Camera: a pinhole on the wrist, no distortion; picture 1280 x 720 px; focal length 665.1 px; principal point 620.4 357.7 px. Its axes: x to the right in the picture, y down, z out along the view. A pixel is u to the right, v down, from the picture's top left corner.
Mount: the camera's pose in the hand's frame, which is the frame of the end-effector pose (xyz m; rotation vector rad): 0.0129 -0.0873 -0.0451 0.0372 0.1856 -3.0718
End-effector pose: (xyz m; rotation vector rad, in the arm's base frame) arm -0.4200 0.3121 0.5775 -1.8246 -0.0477 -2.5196
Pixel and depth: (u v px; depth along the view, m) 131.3 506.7 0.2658
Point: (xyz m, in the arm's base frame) -0.2854 0.4861 0.8401
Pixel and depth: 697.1 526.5 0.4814
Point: -0.0223 0.6000 0.6634
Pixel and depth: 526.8 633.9 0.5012
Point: -0.0543 0.6793 0.7913
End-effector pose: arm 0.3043 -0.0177 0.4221 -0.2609 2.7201 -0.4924
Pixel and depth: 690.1 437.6 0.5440
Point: 0.5616 -0.3565 0.0962
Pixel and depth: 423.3 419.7 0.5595
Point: 0.3648 -0.3937 -0.0036
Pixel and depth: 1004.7 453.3 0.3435
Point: 0.6079 -0.2335 0.3040
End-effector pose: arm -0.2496 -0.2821 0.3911 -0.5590 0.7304 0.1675
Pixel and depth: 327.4 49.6 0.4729
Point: 0.1343 0.0263 0.4994
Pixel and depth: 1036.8 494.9 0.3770
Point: -0.1578 -0.2925 0.8278
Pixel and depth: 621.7 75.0 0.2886
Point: -0.1007 -0.1450 0.5478
